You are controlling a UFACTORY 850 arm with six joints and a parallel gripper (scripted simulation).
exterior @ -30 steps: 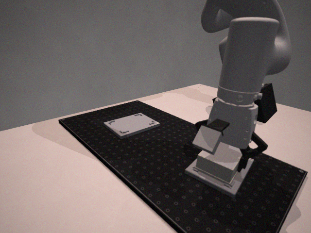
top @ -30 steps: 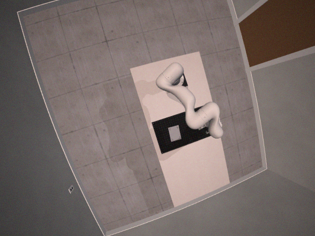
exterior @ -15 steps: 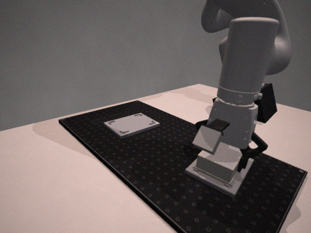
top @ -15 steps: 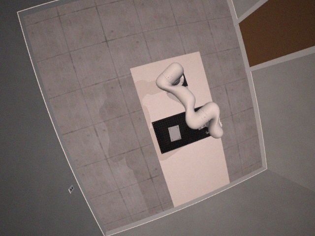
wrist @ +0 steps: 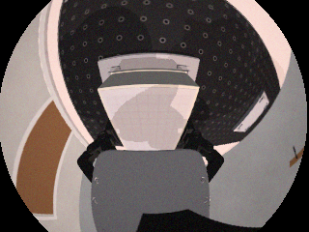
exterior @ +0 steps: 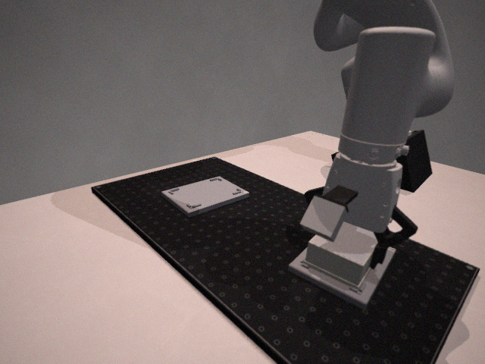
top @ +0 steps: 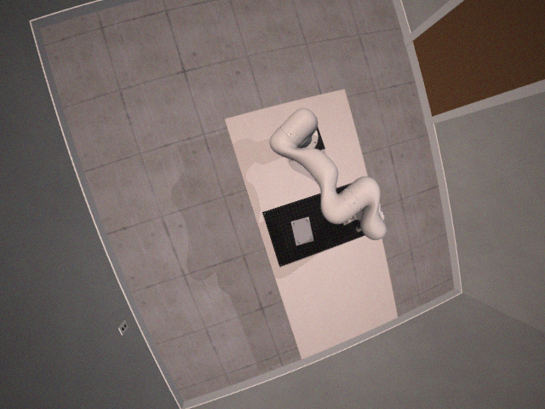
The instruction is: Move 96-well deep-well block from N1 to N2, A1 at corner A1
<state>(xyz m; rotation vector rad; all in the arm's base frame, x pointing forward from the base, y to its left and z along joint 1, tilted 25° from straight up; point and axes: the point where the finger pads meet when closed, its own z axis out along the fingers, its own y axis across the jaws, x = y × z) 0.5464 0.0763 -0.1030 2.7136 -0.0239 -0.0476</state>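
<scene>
Now: the nest N1 2 cm below my hand. Round my hand: nest N2: 2 cm behind, 33 cm to the right, 2 cm below; then deep-well block: right at my hand.
</scene>
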